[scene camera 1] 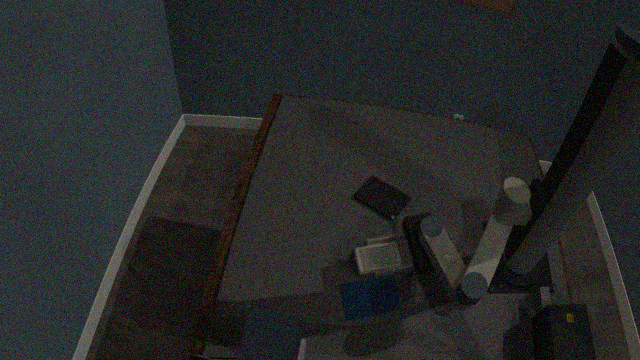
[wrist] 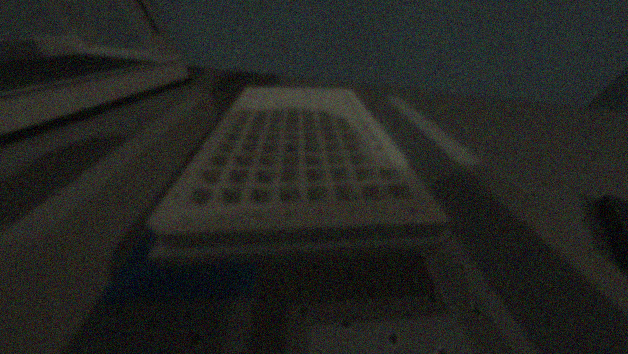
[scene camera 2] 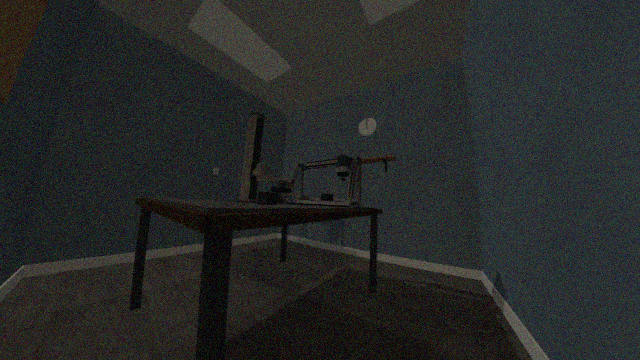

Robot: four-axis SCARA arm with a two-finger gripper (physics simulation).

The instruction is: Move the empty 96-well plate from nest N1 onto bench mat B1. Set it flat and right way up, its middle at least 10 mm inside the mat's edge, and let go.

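Places are measured from the arm's base along level axes (x right, y up, z back), in metres.
Pixels of known places: gripper, fingertip midpoint: point(scene camera 1: 370, 258) point(wrist: 300, 111) point(scene camera 2: 299, 194); arm's base at its link origin: point(scene camera 1: 517, 259).
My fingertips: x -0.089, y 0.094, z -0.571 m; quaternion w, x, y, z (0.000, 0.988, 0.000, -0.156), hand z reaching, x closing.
Observation:
For each thing: its top centre in the pictures, then the offset to it from my fingertips. "spot": a spot on its surface instead. Level surfaces: height alone.
- white 96-well plate at its top centre: point(wrist: 301, 123) point(scene camera 1: 378, 256) dy +0.003, dx +0.007, dz +0.023 m
- blue mat at its surface level: dy -0.079 m
- dark rectangular block at its top centre: point(scene camera 1: 383, 195) dy -0.066, dx +0.294, dz +0.027 m
- dark box with a yellow label, surface spot: point(scene camera 1: 560, 330) spot: dy +0.034, dx -0.254, dz +0.642 m
- bluish panel at a spot on its surface: point(scene camera 1: 272, 332) spot: dy +0.407, dx -0.414, dz -0.164 m
The white 96-well plate point(scene camera 1: 378, 257) point(wrist: 300, 170) is level and right way up, held above the table by my gripper point(scene camera 1: 383, 256). The gripper's fingers lie along the plate's two long sides; one finger shows as a pale bar beside the plate in the wrist view. The blue mat point(scene camera 1: 371, 298) point(wrist: 180, 277), which looks like B1, lies flat on the table. In scene camera 1 the plate appears just above the mat's upper edge; in the wrist view part of the mat shows below the plate's near edge. A dark rectangular block point(scene camera 1: 381, 197), probably nest N1, carries no plate. Labels are unreadable.
The arm's column point(scene camera 1: 575, 175) point(scene camera 2: 250, 160) stands at the right of the table in scene camera 1. A dark box with a yellow label point(scene camera 1: 560, 330) stands near its base. A frame-like machine point(scene camera 2: 356, 182) stands on the table. Another bluish panel point(scene camera 1: 272, 332) shows at the lower edge.

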